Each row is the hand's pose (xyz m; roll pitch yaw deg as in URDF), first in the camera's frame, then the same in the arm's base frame.
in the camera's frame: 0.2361 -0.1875 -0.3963 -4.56 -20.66 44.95
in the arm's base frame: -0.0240 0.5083 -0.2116 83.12 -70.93 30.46
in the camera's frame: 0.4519 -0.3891 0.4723 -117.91 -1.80 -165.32
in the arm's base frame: 0.6945 -0.0209 0.0015 178.76 35.73 -126.84
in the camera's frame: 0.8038 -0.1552 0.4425 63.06 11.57 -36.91
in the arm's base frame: 0.7876 0.2317 0.3285 135.00 15.31 42.25
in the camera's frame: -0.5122 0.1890 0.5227 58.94 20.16 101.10
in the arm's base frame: -0.2145 -0.6709 0.1340 15.87 -36.54 168.41
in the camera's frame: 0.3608 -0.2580 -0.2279 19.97 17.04 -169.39
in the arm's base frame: 0.1862 0.4586 -0.1646 -57.39 38.29 -150.82
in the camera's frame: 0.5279 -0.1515 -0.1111 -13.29 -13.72 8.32
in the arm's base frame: 0.3039 0.4782 0.0321 61.44 -35.35 32.54
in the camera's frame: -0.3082 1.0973 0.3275 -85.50 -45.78 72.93
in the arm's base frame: -0.6607 -0.3766 0.9208 110.80 -63.70 -66.72
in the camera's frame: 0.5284 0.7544 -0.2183 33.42 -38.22 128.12
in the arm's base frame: -0.2272 0.5742 0.7675 -56.14 -33.43 -111.54
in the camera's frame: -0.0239 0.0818 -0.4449 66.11 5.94 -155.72
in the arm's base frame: -0.3621 0.3824 -0.1007 -0.16 47.71 -130.72
